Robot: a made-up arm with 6 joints. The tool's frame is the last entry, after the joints. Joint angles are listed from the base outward.
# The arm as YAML. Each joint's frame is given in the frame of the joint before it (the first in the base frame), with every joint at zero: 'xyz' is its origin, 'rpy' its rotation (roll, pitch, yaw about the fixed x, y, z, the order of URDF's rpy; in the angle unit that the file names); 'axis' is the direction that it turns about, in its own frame. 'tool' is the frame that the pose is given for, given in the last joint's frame.
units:
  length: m
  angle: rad
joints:
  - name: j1
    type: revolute
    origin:
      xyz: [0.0, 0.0, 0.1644]
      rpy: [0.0, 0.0, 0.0]
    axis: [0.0, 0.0, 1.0]
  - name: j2
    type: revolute
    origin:
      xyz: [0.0, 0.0, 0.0]
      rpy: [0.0, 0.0, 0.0]
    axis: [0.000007, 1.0, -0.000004]
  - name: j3
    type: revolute
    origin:
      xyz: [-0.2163, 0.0, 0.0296]
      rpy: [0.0, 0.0, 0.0]
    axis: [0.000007, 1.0, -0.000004]
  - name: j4
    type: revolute
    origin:
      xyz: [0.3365, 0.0, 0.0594]
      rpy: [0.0, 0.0, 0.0]
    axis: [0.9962, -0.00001, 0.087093]
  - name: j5
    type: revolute
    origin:
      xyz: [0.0, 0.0, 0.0]
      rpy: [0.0, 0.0, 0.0]
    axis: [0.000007, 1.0, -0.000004]
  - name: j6
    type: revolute
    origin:
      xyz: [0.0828, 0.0, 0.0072]
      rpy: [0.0, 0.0, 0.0]
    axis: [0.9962, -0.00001, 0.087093]
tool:
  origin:
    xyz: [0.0, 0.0, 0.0]
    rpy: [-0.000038, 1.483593, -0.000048]
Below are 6 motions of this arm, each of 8 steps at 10 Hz.
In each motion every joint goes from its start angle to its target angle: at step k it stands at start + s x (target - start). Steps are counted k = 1, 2, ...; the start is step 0. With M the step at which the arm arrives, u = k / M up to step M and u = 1 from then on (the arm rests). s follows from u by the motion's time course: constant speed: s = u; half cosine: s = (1 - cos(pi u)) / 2; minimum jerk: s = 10 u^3 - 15 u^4 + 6 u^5.
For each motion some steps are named. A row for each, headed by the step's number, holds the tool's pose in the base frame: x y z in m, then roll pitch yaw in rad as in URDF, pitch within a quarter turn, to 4 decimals.
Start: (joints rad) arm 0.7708 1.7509 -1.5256 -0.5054 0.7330 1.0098
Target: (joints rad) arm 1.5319 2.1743 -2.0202 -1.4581 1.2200 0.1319
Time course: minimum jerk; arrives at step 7
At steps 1, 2, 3, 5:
1: 0.3480 0.3099 0.2980 2.8894 0.7923 3.0990
2: 0.3287 0.3420 0.2987 -3.1067 0.8498 -2.8261
3: 0.2848 0.3976 0.3020 -2.5602 0.7979 -2.1744
5: 0.1486 0.4945 0.3166 -1.8417 0.2807 -1.3809

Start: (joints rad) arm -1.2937 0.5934 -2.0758 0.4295 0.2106 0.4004
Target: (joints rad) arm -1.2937 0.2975 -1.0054 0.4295 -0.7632 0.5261
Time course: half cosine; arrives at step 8
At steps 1, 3, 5, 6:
1: -0.0403 0.1635 0.7306 0.0922 0.1798 -0.4496
3: -0.0331 0.1052 0.7142 0.1451 0.0740 -0.4241
5: -0.0235 0.0261 0.6628 0.2052 -0.0711 -0.4352
6: -0.0197 -0.0043 0.6317 0.2257 -0.1281 -0.4545

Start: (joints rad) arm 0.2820 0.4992 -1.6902 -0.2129 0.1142 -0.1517
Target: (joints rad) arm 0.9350 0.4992 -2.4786 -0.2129 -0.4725 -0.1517
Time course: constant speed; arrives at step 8
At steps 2, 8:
2: -0.1516 -0.0717 0.7186 -0.0292 0.0571 0.0801
8: -0.2628 -0.3426 0.6267 0.3711 -0.9105 0.3597

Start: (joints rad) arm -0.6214 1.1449 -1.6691 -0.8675 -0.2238 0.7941
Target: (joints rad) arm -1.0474 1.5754 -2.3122 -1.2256 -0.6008 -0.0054
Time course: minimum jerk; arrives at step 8
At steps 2, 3, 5, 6, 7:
2: 0.2154 -0.1475 0.6600 -0.3631 0.7229 -0.8964
3: 0.2095 -0.1610 0.6751 -0.5222 0.5666 -1.1603
5: 0.1903 -0.1955 0.7029 -0.7087 0.0818 -1.6868
6: 0.1815 -0.2083 0.7092 -0.7208 -0.1133 -1.8650
7: 0.1766 -0.2148 0.7114 -0.7163 -0.2126 -1.9564

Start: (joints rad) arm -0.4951 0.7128 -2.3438 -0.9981 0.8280 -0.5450
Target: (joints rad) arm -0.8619 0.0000 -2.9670 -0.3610 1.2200 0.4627
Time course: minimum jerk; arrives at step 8
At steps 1, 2, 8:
1: -0.2078 0.0552 0.7178 -0.2874 0.7045 -2.0626
2: -0.2493 0.0879 0.6975 -0.0820 0.7220 -1.8340
8: -0.3985 0.4224 0.2692 0.2264 -0.3793 -0.5228

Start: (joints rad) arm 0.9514 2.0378 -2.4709 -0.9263 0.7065 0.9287
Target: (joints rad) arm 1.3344 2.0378 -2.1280 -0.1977 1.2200 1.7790
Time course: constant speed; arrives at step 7
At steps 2, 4, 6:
2: 0.2758 0.4086 0.4903 2.0585 1.0132 2.5174
4: 0.2260 0.4461 0.4374 2.2610 0.6045 2.6766
6: 0.1646 0.4709 0.3869 2.4621 0.2400 2.7103

